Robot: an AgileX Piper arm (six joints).
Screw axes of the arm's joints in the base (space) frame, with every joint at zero. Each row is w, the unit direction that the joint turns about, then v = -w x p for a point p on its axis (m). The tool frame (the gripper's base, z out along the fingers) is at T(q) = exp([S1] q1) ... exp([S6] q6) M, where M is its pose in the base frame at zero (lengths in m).
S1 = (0, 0, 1, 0, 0, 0)
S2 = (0, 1, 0, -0.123, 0, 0)
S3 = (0, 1, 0, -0.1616, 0, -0.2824)
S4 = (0.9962, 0, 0.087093, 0, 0.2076, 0)
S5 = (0, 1, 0, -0.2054, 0, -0.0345)
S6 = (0.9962, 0, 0.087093, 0, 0.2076, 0)
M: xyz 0.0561 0 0.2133 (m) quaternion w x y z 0.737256 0 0.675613 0
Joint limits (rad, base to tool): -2.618..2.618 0..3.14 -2.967..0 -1.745..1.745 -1.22..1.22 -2.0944..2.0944
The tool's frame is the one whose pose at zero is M.
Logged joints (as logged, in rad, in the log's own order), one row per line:
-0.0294, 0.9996, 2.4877, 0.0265, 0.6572, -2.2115
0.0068, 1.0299, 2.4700, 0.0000, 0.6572, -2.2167
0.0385, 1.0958, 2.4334, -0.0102, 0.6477, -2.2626
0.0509, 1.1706, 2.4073, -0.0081, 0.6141, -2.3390
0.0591, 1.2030, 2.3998, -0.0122, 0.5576, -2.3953
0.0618, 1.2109, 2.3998, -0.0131, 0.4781, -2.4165
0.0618, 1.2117, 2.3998, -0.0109, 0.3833, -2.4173
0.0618, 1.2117, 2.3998, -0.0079, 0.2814, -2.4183
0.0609, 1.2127, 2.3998, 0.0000, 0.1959, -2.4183
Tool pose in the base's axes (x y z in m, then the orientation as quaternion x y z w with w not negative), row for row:
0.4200, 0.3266, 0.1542, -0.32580, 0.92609, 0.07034, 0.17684
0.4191, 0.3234, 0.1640, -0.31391, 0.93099, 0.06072, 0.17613
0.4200, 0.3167, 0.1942, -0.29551, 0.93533, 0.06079, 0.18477
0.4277, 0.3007, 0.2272, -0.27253, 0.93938, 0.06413, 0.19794
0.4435, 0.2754, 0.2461, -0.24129, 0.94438, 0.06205, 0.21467
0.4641, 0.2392, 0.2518, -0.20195, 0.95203, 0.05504, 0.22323
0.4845, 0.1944, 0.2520, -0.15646, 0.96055, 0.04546, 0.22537
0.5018, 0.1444, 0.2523, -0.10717, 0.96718, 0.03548, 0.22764
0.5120, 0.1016, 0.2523, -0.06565, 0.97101, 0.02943, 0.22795
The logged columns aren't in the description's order. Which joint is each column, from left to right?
Columns, left to right: q6, q5, q2, q4, q1, q3.
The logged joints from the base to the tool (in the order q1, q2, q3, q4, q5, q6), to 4 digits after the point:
0.6572, 2.4877, -2.2115, 0.0265, 0.9996, -0.0294
0.6572, 2.4700, -2.2167, 0.0000, 1.0299, 0.0068
0.6477, 2.4334, -2.2626, -0.0102, 1.0958, 0.0385
0.6141, 2.4073, -2.3390, -0.0081, 1.1706, 0.0509
0.5576, 2.3998, -2.3953, -0.0122, 1.2030, 0.0591
0.4781, 2.3998, -2.4165, -0.0131, 1.2109, 0.0618
0.3833, 2.3998, -2.4173, -0.0109, 1.2117, 0.0618
0.2814, 2.3998, -2.4183, -0.0079, 1.2117, 0.0618
0.1959, 2.3998, -2.4183, 0.0000, 1.2127, 0.0609

